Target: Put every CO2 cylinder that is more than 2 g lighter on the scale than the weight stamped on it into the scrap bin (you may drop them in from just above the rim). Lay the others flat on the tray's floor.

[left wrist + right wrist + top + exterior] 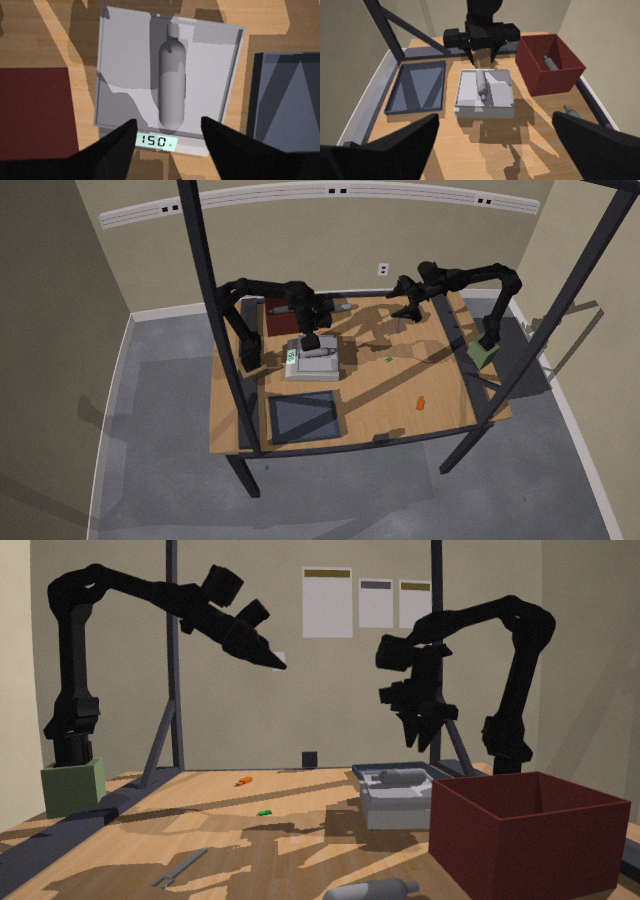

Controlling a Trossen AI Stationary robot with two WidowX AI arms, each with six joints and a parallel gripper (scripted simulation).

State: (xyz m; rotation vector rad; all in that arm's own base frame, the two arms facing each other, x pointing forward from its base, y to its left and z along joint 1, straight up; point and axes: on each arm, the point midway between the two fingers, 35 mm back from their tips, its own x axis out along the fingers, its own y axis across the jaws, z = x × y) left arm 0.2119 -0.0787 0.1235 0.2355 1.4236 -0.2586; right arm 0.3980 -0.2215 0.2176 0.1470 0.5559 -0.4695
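Now: left hand 24 cm past the tray, 16 cm above it and 3 cm to the right of it. Round my left hand: orange piece: 41 cm to the right, 21 cm behind, 16 cm below; then green piece: 32 cm to the right, 16 cm below; then red scrap bin: 23 cm ahead, 13 cm below, 7 cm to the left.
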